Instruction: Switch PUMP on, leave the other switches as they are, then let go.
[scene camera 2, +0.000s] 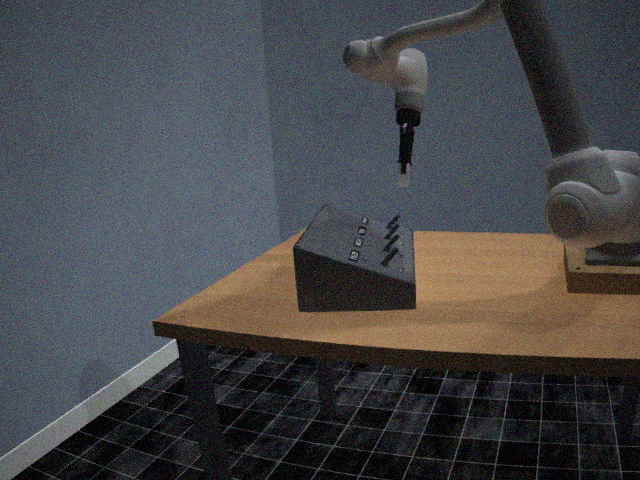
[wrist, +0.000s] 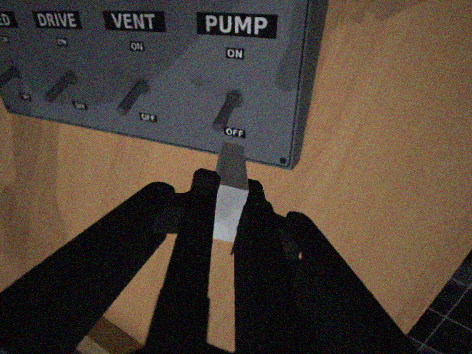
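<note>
A dark grey sloped switch box stands on the table. In the wrist view the PUMP switch lever points down toward its OFF label, at the right of the row. The VENT lever and the DRIVE lever lean the same way, and another lever is partly cut off at the left edge. My gripper is shut with nothing held. Its pale and grey fingertips are above the box, apart from the levers, and appear just below the PUMP OFF label in the wrist view.
The wooden table carries the box and the robot's base at the right. A blue-grey wall rises to the left and behind. The dark tiled floor shows below the table's front edge.
</note>
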